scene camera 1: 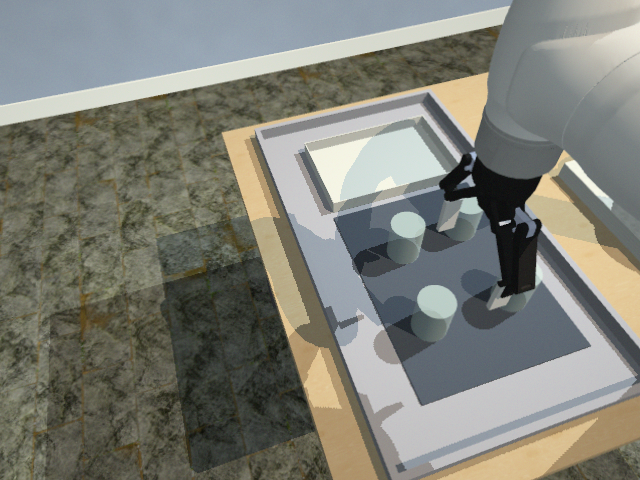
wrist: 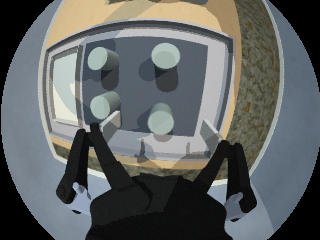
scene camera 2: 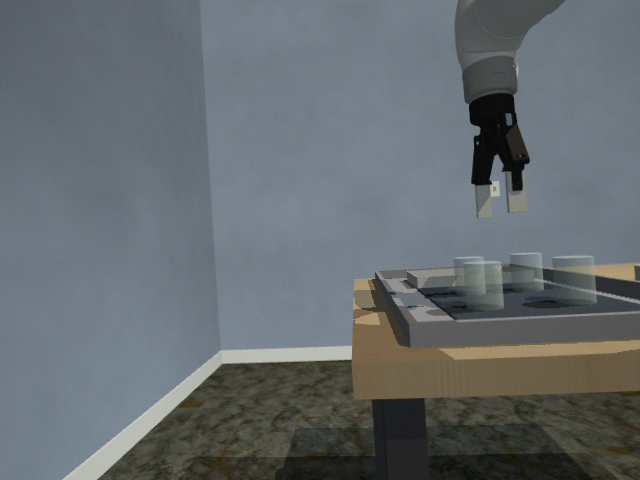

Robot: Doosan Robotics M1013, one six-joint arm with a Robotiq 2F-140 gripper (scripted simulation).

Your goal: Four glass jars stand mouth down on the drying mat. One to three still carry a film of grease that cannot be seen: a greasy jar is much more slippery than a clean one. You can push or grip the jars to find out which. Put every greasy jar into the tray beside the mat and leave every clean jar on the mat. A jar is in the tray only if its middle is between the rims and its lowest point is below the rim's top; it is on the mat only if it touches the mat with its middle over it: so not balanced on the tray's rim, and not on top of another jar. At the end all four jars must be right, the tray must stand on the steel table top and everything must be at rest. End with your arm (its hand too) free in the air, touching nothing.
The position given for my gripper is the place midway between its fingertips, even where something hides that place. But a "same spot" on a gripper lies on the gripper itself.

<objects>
my gripper: scene camera 1; wrist; scene camera 2 499,215
tray: scene camera 1; wrist; scene camera 2 438,277
same spot on my gripper: (scene camera 1: pixel 516 241) = (wrist: pixel 226 200)
same spot on tray: (wrist: pixel 64 102) = (scene camera 1: pixel 351 171)
</objects>
